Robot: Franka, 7 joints.
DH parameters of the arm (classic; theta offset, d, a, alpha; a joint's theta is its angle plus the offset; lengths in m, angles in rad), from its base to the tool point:
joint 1: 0 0.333 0 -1.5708
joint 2: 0 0 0 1.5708
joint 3: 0 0.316 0.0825 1.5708
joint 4: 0 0 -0.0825 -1.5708
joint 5: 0 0.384 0 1.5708
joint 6: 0 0 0.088 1.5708
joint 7: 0 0.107 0 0
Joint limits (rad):
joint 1: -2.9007..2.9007
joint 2: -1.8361..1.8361
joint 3: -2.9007..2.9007
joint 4: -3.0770..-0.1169
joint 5: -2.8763..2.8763
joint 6: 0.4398..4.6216
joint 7: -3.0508..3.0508
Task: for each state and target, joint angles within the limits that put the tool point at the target. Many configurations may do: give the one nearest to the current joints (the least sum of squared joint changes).
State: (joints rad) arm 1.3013 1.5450 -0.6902 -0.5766 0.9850 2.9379 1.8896
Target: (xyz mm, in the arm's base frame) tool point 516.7 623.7 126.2
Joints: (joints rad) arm 1.2148 1.5681 -0.7058 -0.7486 1.0417 3.0551 1.8896
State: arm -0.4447 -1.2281 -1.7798 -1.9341 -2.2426 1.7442 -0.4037
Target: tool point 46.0 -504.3 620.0
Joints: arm 0.0255 -1.0020 -0.9998 -2.1963 -2.2792 1.9074 -0.4037
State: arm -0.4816 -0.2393 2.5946 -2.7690 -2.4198 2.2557 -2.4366
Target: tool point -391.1 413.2 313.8
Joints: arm -0.3533 -0.2167 2.7185 -2.2229 -2.4553 2.1772 -2.4366
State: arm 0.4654 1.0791 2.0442 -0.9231 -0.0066 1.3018 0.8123
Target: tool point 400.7 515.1 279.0
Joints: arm 0.1295 1.5829 1.5106 -1.0661 -0.1513 1.0217 0.8123
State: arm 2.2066 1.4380 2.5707 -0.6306 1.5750 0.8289 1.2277
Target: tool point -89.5 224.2 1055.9
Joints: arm 2.0263 0.7699 2.7829 -0.7423 1.6126 1.1610 1.2277
